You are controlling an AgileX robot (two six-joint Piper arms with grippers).
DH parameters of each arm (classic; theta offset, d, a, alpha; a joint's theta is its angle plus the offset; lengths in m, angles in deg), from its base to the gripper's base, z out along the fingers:
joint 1: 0 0.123 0 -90
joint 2: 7.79 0 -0.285 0
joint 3: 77.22 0 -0.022 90
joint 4: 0 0.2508 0 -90
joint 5: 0 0 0.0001 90
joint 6: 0 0.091 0 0
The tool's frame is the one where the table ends.
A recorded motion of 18 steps. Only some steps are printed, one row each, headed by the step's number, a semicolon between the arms.
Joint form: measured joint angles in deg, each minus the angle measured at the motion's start. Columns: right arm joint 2, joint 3, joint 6, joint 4, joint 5, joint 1; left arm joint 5, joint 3, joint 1, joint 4, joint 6, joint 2.
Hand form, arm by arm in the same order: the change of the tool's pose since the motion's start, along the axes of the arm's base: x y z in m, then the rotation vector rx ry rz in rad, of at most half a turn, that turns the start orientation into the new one. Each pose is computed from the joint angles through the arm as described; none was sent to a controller.
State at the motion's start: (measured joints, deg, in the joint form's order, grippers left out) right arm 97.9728 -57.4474 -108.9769 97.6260 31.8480 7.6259; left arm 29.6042 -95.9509 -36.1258 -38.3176 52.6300 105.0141
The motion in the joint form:
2: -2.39 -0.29 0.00 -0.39 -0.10 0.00; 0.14 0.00 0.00 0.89 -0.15 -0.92
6: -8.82 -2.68 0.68 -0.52 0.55 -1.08; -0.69 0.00 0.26 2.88 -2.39 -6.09
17: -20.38 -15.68 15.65 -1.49 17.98 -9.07; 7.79 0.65 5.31 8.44 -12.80 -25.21
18: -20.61 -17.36 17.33 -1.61 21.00 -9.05; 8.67 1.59 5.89 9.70 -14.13 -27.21
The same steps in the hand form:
2: -0.0040 -0.0006 0.0161 -0.0004 -0.0470 0.0024; -0.0028 0.0026 0.0064 0.0028 -0.0186 -0.0013
6: -0.0141 -0.0077 0.0684 0.0301 -0.1935 -0.0103; -0.0183 0.0186 0.0447 -0.0494 -0.0923 0.0278
17: -0.0635 -0.0332 0.2096 0.3002 -0.4645 0.1091; -0.0945 0.1039 0.1475 -0.1724 -0.1829 0.1125
18: -0.0696 -0.0299 0.2198 0.3266 -0.4736 0.1625; -0.1027 0.1128 0.1509 -0.1686 -0.1837 0.1283

